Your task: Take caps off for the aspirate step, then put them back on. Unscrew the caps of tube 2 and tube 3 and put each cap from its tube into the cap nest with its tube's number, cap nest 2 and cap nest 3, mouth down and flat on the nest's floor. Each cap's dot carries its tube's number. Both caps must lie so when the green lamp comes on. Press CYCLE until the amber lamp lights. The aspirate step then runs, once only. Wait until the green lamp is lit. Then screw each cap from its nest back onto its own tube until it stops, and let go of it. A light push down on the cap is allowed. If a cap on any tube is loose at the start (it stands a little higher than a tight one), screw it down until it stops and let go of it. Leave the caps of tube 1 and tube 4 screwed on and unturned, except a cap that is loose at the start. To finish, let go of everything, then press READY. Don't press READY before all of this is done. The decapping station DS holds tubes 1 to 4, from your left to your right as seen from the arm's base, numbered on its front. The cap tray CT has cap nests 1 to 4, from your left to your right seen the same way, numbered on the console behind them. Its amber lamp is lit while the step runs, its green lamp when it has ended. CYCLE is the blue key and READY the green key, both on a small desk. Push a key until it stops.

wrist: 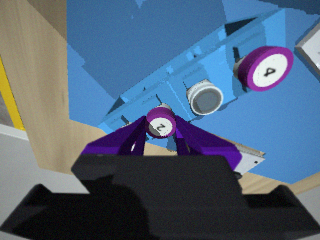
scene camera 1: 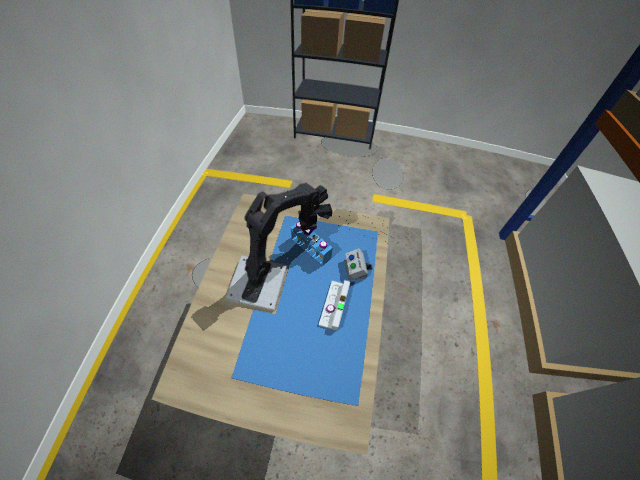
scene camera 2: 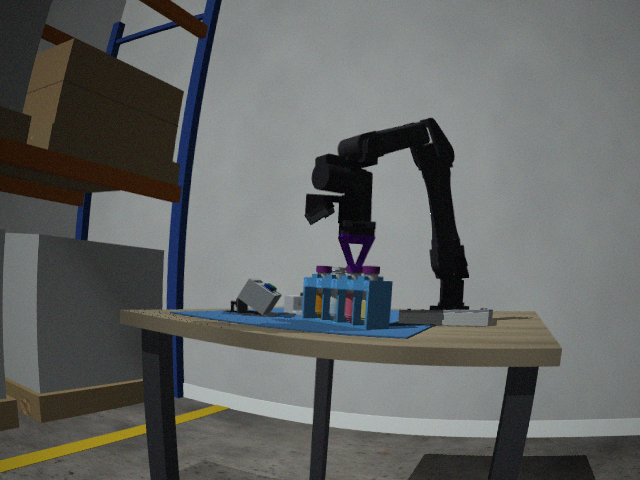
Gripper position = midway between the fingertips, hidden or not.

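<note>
Through scene camera 2 I can see my gripper [scene camera 2: 354, 272]. The wrist view gives me the gripper [wrist: 160, 120] as well.
</note>
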